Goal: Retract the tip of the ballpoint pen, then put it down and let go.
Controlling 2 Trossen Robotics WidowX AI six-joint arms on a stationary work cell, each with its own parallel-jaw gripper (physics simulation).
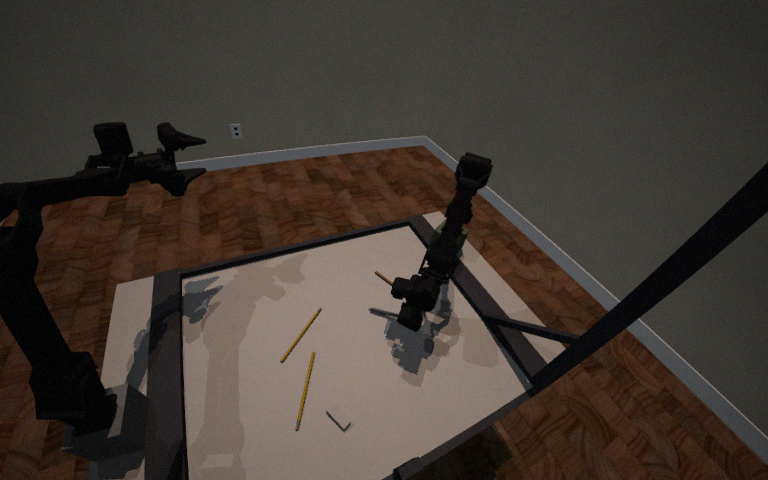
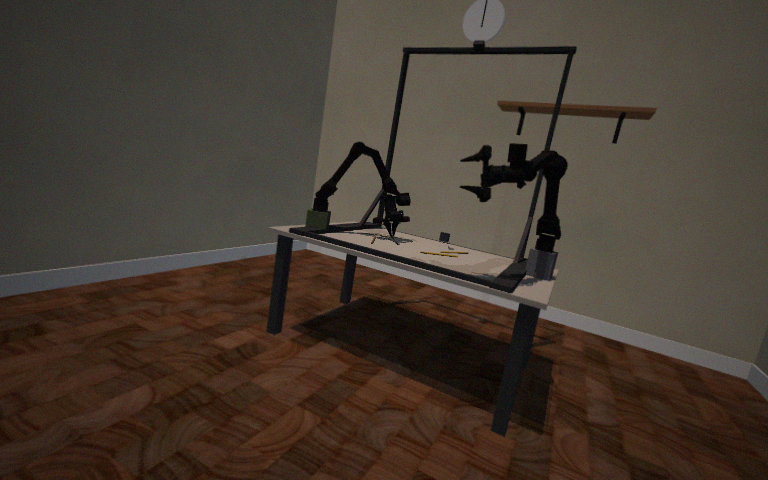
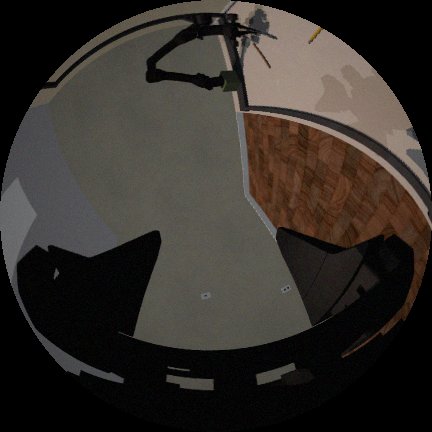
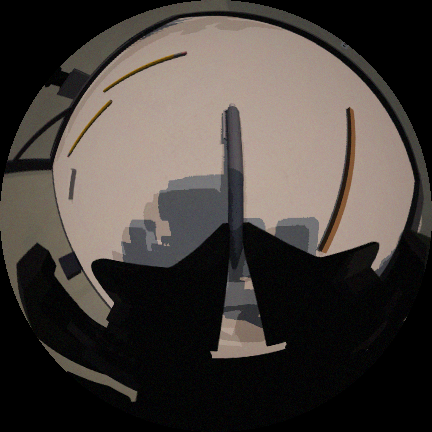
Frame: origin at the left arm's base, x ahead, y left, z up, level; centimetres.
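Seen in the pictures: left gripper, fingertip midpoint: (image 1: pixel 205 155) (image 2: pixel 460 173) (image 3: pixel 219 235); right gripper, fingertip midpoint: (image 2: pixel 392 236) (image 4: pixel 234 228); left arm's base, origin of the base link: (image 1: pixel 96 414) (image 2: pixel 544 250); right arm's base, origin of the base link: (image 2: pixel 319 210) (image 3: pixel 221 81).
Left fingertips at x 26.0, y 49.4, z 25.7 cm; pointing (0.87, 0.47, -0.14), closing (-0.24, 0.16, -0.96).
Pixels of each thing's top centre, then the offset from my left fingertips to it.
- ballpoint pen, middle of its top: (image 4: pixel 231 168) (image 1: pixel 390 311) dx +42.1, dy -39.1, dz -33.9 cm
- brown stick, middle of its top: (image 4: pixel 350 166) (image 1: pixel 395 285) (image 3: pixel 260 53) dx +48.3, dy -29.0, dz -36.5 cm
- small bent grey piece, middle of its top: (image 4: pixel 68 183) (image 1: pixel 338 416) dx +19.7, dy -61.0, dz -36.0 cm
The ballpoint pen (image 4: pixel 234 155) (image 1: pixel 380 311) is a slim grey-blue rod with a side clip and a small light button on its far end. It lies lengthwise between the fingers of my right gripper (image 4: pixel 236 229) (image 2: pixel 393 234), low at the table top; the clip end sticks out past the fingertips. The pen's pointed end lies dark between the fingers, and I cannot tell whether the tip is out. My right gripper is shut on the pen. My left gripper (image 1: pixel 205 155) (image 2: pixel 461 174) (image 3: pixel 219 235) is open and empty, raised high and far from the pen.
Two yellow pencils (image 1: pixel 300 335) (image 1: pixel 305 390) lie on the table. A brown stick (image 4: pixel 352 150) (image 1: pixel 383 277) (image 3: pixel 262 56) lies beside the pen, and a small bent grey piece (image 1: pixel 337 420) lies near the pencils. Dark frame bars (image 1: pixel 294 247) edge the table top.
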